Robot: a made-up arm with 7 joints.
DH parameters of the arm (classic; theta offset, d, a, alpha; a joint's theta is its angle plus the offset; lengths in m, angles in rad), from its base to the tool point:
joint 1: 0 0.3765 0 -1.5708
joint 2: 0 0 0 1.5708
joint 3: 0 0.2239 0.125 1.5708
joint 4: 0 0 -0.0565 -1.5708
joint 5: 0 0.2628 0 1.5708
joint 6: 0 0 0.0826 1.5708
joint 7: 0 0 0 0
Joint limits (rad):
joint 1: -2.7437..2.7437
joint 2: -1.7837..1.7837
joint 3: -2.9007..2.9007
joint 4: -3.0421..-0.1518
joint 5: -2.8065..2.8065
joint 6: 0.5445..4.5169
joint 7: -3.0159..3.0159
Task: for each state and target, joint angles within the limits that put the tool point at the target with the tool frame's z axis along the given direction. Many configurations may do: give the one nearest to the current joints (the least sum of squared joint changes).
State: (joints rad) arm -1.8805 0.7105 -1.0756 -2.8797 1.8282 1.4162 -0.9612
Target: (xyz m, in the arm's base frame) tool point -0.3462 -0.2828 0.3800 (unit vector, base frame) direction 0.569 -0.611 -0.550
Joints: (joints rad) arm -1.2090 0.5182 -1.2874 -2.1781 1.4701 1.5926 -0.9612
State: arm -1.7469 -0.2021 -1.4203 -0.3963 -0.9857 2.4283 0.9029
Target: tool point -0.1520 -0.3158 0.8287 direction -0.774 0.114 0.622
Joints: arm -1.7630 0.4921 -1.1759 -0.2539 -0.8692 2.3508 0.9029
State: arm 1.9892 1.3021 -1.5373 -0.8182 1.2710 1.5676 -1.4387
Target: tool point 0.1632 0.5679 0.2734 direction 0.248 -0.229 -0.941
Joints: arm 1.9762 1.6732 -1.3946 -0.9816 1.2155 1.7079 -1.4387
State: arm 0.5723 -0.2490 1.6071 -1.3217 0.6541 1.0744 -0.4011
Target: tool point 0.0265 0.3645 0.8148 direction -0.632 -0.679 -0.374
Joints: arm 0.2948 0.5291 1.7241 -0.8842 1.0589 0.7107 -0.4011
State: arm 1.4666 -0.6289 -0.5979 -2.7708 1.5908 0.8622 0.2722
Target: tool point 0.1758 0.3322 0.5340 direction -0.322 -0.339 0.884
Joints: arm 1.9505 -0.3922 -0.9105 -2.4564 2.3489 0.5706 0.2722
